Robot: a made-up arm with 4 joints.
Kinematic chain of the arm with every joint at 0, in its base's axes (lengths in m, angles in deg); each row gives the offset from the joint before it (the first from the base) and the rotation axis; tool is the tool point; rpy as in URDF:
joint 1: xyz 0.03 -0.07 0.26 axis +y
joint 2: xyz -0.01 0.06 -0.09 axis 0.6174 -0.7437 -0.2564
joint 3: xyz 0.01 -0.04 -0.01 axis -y
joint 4: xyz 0.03 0.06 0 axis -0.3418 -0.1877 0.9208
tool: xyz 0 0.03 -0.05 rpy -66.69 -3.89 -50.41
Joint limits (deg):
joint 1: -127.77..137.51
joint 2: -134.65..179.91
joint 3: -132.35..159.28
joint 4: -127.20..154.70
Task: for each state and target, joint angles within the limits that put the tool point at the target. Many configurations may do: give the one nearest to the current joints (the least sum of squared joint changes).
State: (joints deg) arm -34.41 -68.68 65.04 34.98
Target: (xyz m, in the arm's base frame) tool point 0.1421 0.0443 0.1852
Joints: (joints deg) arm -43.35 -49.38 93.86 5.70
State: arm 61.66 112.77 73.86 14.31
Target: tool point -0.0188 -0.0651 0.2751
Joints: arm 63.60 133.29 72.30 22.08
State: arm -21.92 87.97 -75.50 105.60
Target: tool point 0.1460 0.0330 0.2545
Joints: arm -60.96 84.32 -53.08 119.32
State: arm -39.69 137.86 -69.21 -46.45
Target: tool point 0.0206 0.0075 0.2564
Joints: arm -14.80 158.20 -78.63 -53.56
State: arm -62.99 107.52 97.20 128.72
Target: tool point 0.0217 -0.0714 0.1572
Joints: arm -23.58 128.05 95.13 140.06
